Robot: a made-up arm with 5 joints.
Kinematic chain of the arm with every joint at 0, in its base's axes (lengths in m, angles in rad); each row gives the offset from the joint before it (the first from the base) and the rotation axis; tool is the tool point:
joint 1: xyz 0 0 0.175 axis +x
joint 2: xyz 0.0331 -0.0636 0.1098 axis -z
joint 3: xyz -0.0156 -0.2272 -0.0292 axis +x
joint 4: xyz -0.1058 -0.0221 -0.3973 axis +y
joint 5: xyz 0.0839 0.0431 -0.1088 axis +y
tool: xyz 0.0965 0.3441 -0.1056
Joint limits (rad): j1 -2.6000..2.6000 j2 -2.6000..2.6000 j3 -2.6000..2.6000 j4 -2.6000..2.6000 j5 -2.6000..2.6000
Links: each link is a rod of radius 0.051 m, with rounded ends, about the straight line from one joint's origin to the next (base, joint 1, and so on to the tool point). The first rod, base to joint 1, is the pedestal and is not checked.
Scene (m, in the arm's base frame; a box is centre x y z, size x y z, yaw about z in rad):
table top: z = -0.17
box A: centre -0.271 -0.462 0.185 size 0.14 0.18 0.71 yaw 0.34
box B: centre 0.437 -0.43 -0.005 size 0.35 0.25 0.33 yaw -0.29
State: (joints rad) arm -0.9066 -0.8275 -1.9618 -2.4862 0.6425
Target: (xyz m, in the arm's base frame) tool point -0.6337 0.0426 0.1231
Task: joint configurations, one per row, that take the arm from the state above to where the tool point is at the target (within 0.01 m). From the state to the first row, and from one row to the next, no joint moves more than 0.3 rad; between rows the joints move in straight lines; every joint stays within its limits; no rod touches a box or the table.
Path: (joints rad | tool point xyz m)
1: -0.9901 -0.5675 -2.0551 -2.5012 0.5316 | 0.2546 -0.4428 0.5182
2: -1.0736 -0.3075 -2.1484 -2.5162 0.4207 | 0.1147 -0.4219 0.6217
3: -1.1572 -0.0475 -2.2417 -2.5313 0.3097 | -0.0430 -0.3675 0.6858
4: -1.2407 0.2125 -2.3350 -2.5463 0.1988 | -0.2054 -0.2874 0.6998
5: -1.3242 0.4725 -2.4283 -2.5613 0.0879 | -0.3576 -0.1931 0.6580
6: -1.2457 0.6984 -2.4463 -2.5710 -0.1322 | -0.4789 -0.1829 0.5355
7: -1.1673 0.9242 -2.4644 -2.5807 -0.3523 | -0.5688 -0.1394 0.3965
8: -1.0888 1.1500 -2.4824 -2.5903 -0.5724 | -0.6214 -0.0628 0.2544
9: -1.0103 1.3759 -2.5005 -2.6000 -0.7925 | -0.6337 0.0426 0.1231

